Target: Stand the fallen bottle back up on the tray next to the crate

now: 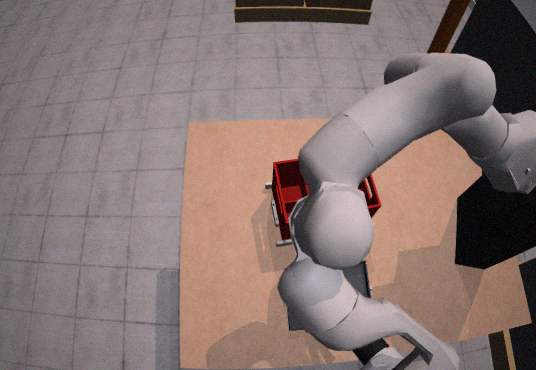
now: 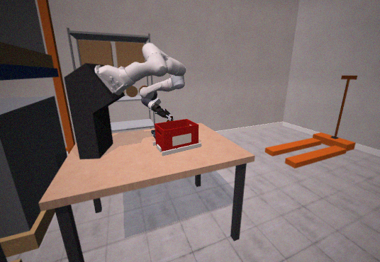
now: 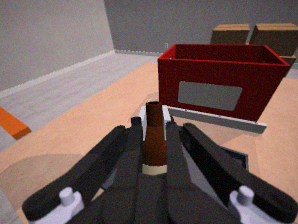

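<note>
Now: hand 6 cm above the bottle. From my hand the other things lie so: crate (15 cm behind, 26 cm to the right, 7 cm below); then grey tray (4 cm behind, 14 cm below).
</note>
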